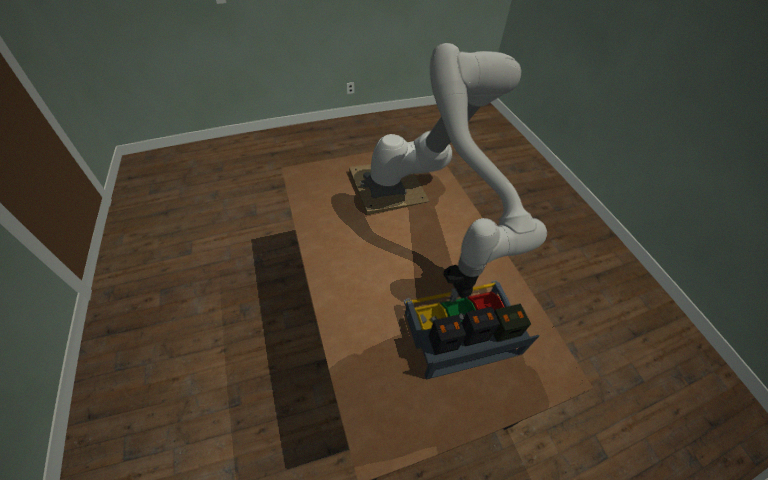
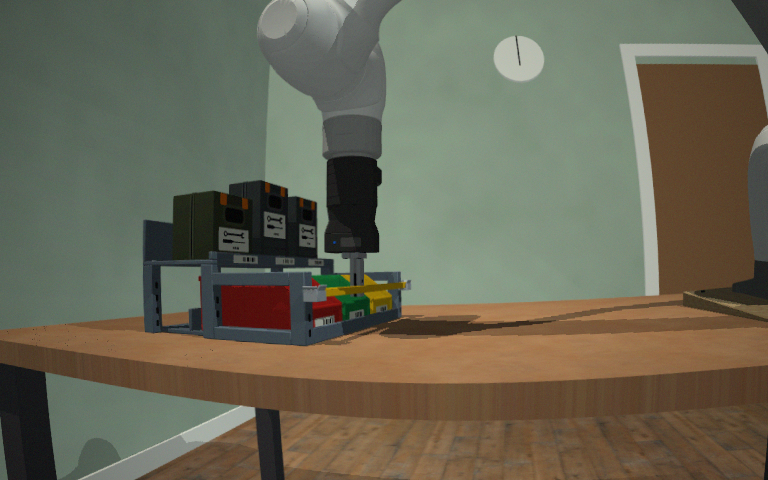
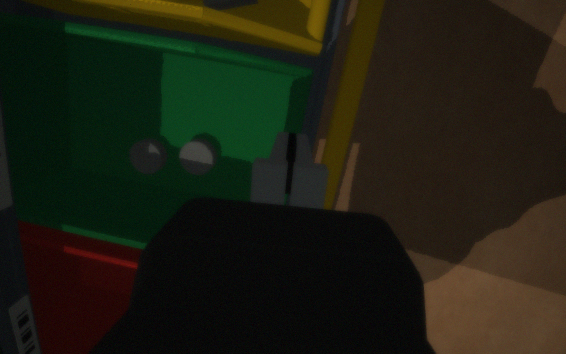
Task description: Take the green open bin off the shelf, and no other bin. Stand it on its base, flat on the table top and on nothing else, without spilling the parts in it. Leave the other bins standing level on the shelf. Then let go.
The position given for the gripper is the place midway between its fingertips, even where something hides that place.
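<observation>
Visible: a red bin point(image 2: 268, 307), a green bin point(image 2: 352, 307) and the gripper point(image 2: 357, 296). The gripper point(image 3: 290, 152) is visible there as well, together with the green bin point(image 3: 84, 94).
</observation>
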